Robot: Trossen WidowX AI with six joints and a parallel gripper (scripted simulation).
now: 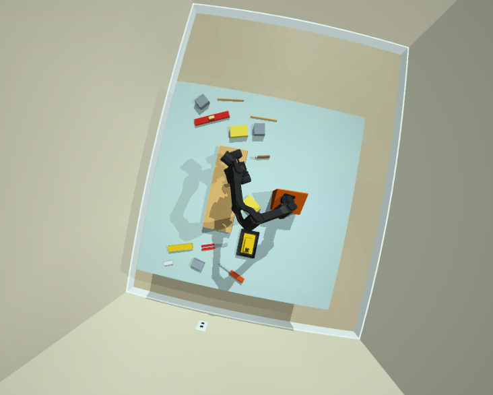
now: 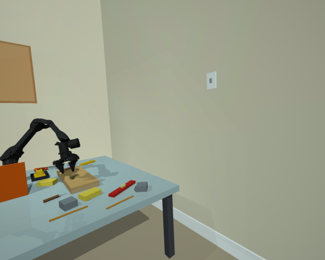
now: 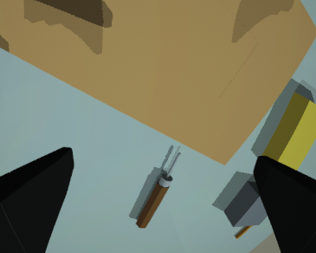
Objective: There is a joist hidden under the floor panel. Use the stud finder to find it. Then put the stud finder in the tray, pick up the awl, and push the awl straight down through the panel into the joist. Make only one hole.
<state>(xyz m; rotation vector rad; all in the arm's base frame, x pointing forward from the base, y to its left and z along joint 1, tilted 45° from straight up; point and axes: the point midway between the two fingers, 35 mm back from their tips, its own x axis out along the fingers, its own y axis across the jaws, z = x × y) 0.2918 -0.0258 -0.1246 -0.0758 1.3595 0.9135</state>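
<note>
The awl is 80 mm behind my gripper tip, 100 mm to the right of it and 100 mm below it. Round my gripper tip: red level: 280 mm ahead, 270 mm to the right, 100 mm below; dark tray: 170 mm behind, 440 mm to the left, 100 mm below; yellow stud finder: 170 mm behind, 460 mm to the left, 60 mm below.
</note>
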